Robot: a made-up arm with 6 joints.
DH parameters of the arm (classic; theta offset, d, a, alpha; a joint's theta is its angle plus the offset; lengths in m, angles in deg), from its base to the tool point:
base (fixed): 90 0.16 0 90
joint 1: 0 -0.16 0.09 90
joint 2: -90 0.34 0.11 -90
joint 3: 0 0.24 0.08 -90
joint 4: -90 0.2 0.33 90
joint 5: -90 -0.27 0.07 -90
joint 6: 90 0.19 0.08 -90
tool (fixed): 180 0.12 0 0
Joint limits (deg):
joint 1: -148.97..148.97
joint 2: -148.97..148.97
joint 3: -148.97..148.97
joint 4: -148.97..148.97
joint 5: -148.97..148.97
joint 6: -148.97..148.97
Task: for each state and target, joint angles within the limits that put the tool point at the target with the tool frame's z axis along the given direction. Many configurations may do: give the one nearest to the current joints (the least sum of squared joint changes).
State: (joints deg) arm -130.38 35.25 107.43 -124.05 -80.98 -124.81
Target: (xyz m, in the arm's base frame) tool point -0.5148 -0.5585 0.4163 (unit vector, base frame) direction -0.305 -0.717 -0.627
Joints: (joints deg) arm -148.88 2.05 133.26 -140.47 -60.76 -137.54
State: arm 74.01 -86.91 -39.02 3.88 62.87 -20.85
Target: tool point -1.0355 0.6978 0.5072 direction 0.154 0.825 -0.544
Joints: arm 112.81 -56.39 -79.41 1.90 49.02 -42.00
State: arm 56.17 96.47 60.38 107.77 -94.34 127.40
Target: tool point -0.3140 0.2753 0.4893 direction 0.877 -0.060 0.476
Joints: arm 83.59 53.25 18.02 114.84 -106.77 122.27
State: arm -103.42 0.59 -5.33 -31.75 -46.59 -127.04
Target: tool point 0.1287 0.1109 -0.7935 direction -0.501 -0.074 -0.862
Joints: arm -59.69 40.56 1.46 -25.34 -17.42 -123.04
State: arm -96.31 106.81 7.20 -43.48 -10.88 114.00
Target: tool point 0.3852 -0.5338 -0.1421 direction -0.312 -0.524 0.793
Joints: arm -117.76 49.94 8.69 -41.07 -15.51 146.18
